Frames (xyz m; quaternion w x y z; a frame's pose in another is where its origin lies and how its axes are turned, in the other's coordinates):
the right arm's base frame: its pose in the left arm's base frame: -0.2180 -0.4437 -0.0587 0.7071 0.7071 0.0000 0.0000
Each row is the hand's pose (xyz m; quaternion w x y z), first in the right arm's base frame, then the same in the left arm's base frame.
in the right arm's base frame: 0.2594 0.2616 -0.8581 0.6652 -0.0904 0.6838 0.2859
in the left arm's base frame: 0.0414 0.4144 0.2029 0.5343 0.4064 0.2814 0.6857
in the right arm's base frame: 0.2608 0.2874 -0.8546 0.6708 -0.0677 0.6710 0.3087
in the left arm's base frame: 0.0428 0.4109 0.2287 0.5222 0.4264 0.2562 0.6927
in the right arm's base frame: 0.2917 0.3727 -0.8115 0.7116 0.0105 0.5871 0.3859
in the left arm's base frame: 0.0737 0.3678 0.3140 0.4957 0.5106 0.1423 0.6880
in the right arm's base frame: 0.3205 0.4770 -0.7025 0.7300 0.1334 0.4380 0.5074
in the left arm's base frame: 0.1025 0.2588 0.4183 0.4219 0.6105 -0.0491 0.6685
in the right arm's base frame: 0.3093 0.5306 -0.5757 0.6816 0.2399 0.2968 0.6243
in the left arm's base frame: 0.0913 0.1320 0.4719 0.3123 0.6516 -0.2316 0.6513
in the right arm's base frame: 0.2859 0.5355 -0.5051 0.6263 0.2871 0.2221 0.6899
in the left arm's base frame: 0.0679 0.0614 0.4768 0.2399 0.6459 -0.3308 0.6449
